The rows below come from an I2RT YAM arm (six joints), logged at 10 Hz.
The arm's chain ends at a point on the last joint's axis. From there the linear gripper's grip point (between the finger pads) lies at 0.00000 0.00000 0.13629 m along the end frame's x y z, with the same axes.
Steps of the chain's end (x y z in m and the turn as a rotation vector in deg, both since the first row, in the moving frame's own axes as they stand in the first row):
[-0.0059, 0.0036, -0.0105, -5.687, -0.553, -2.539]
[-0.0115, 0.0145, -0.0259, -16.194, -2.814, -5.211]
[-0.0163, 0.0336, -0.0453, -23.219, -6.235, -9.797]
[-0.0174, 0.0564, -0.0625, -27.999, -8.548, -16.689]
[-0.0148, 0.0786, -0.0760, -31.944, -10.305, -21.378]
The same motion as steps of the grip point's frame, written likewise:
[-0.0069, 0.0171, -0.0112, -5.687, -0.553, -2.539]
[-0.0164, 0.0527, -0.0315, -16.194, -2.814, -5.211]
[-0.0260, 0.0882, -0.0571, -23.219, -6.235, -9.797]
[-0.0272, 0.1221, -0.0798, -27.999, -8.548, -16.689]
[-0.0238, 0.1530, -0.0985, -31.944, -10.305, -21.378]

